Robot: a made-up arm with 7 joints.
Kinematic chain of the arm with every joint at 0, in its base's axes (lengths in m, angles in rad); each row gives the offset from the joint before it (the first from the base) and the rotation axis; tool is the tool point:
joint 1: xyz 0 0.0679 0 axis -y
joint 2: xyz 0 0.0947 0 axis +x
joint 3: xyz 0 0 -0.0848 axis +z
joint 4: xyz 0 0 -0.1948 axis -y
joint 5: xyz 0 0 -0.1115 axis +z
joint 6: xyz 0 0 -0.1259 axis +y
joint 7: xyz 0 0 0 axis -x
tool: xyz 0 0 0
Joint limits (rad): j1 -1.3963..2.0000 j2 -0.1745..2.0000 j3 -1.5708..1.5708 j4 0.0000..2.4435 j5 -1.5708..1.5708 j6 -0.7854..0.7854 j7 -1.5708..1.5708
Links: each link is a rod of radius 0.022 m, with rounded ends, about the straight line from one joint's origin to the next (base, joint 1, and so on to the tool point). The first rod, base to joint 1, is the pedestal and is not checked.
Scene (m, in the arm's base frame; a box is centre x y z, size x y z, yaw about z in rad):
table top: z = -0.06
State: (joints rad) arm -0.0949 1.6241 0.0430 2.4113 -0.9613 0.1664 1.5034
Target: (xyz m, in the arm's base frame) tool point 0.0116 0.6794 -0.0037
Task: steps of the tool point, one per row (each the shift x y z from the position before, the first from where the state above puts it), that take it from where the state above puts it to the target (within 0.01 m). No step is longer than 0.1 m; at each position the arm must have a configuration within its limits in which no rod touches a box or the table.
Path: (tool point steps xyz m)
1: 0.0444 0.0543 0.0175
2: 0.0246 0.0650 0.0225
3: 0.0024 0.0703 0.0217
4: -0.0193 0.0691 0.0147
5: -0.0375 0.0619 0.0030
6: -0.0504 0.0493 -0.0119
7: -0.0562 0.0323 -0.0274
8: -0.0551 0.0124 -0.0410

